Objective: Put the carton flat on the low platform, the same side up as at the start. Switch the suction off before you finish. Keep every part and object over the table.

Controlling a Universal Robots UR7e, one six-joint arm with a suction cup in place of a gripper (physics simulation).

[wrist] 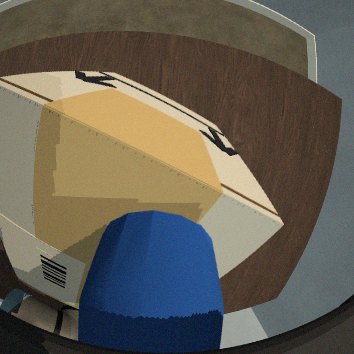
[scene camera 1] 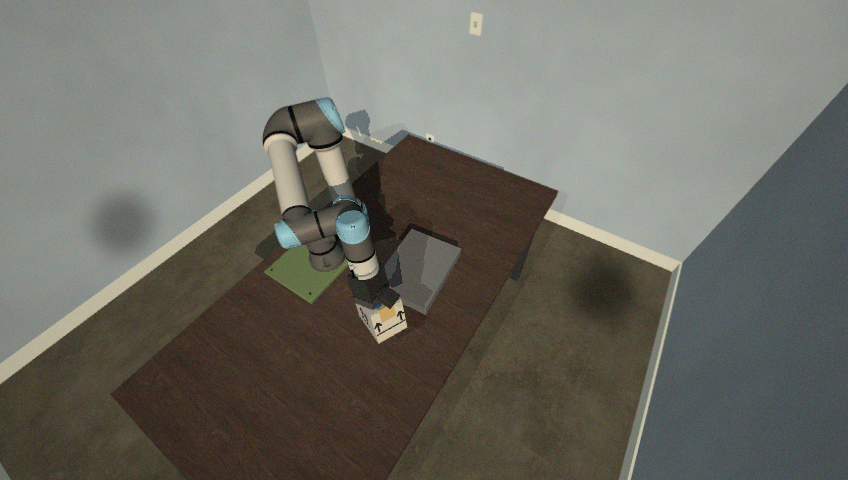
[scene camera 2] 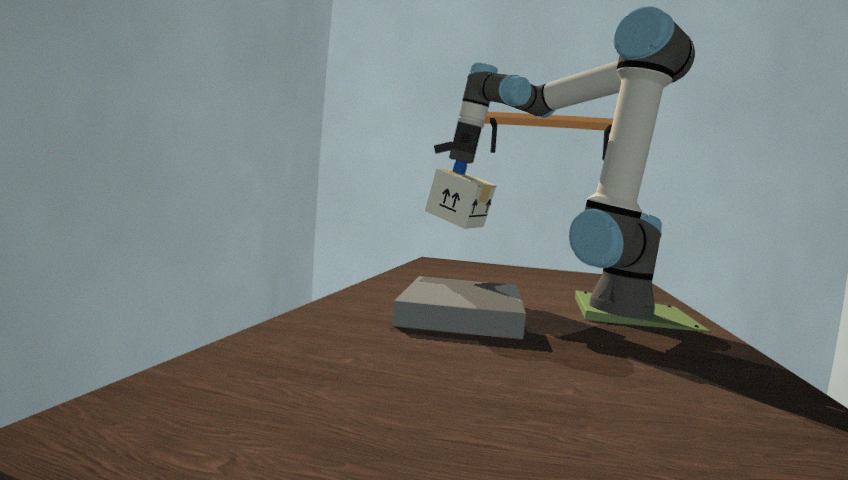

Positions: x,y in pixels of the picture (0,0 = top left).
white carton: wrist; scene camera 1 382,322; scene camera 2
low grey platform: scene camera 1; scene camera 2; not seen in the wrist view (hidden by the white carton)
same spot on white carton: (wrist: 90,146) = (scene camera 2: 445,169)
same spot on low grey platform: (scene camera 2: 460,306) = (scene camera 1: 434,239)
